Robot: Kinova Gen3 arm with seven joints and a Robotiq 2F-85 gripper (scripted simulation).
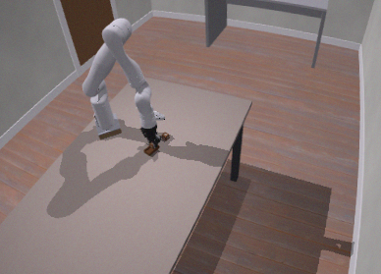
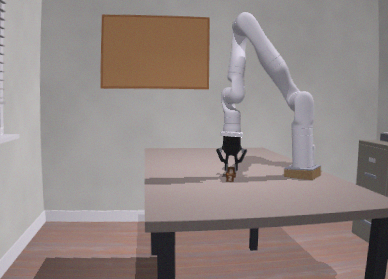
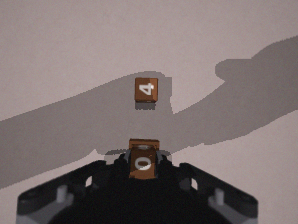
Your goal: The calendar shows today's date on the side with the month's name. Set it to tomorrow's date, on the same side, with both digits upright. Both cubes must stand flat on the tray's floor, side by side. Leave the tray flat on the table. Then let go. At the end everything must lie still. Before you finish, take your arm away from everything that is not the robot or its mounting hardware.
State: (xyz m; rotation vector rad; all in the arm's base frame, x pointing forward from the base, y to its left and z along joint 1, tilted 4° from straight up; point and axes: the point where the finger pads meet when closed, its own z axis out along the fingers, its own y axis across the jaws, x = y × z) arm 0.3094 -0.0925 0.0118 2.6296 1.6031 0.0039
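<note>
My hand is 10 mm past the brown calendar tray, 10 mm to the left of it and 30 mm above it. Also, from my hand: brown number cube: 10 mm below; digit cube: 40 mm ahead, 80 mm to the left, 20 mm below.
</note>
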